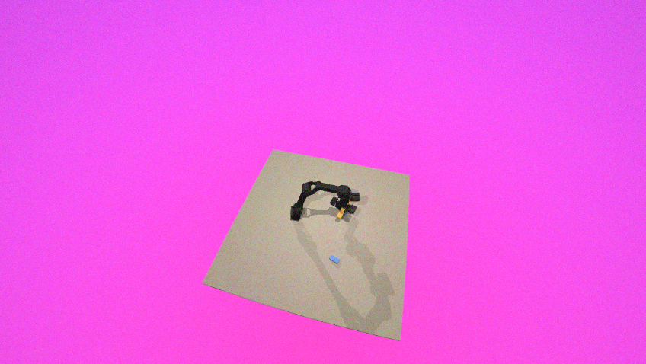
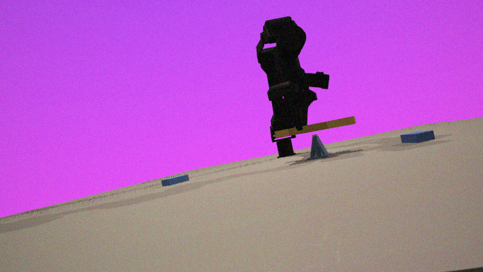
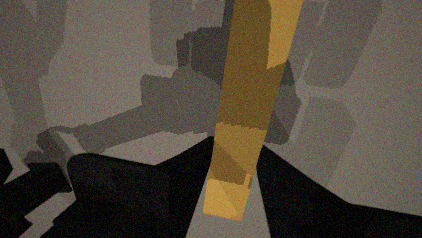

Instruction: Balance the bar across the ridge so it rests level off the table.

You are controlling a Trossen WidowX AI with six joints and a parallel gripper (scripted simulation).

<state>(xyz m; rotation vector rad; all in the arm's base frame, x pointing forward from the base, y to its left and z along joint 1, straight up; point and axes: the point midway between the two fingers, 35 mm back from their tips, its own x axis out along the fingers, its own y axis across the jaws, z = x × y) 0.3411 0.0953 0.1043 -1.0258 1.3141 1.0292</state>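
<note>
Now: gripper tip 1 cm short of the bar and 3 cm to the right of it. From my gripper tip the other things lie so: grey-blue ridge: 1 cm ahead, 3 cm to the left, 4 cm below; blue block: 6 cm ahead, 22 cm to the left, 6 cm below.
</note>
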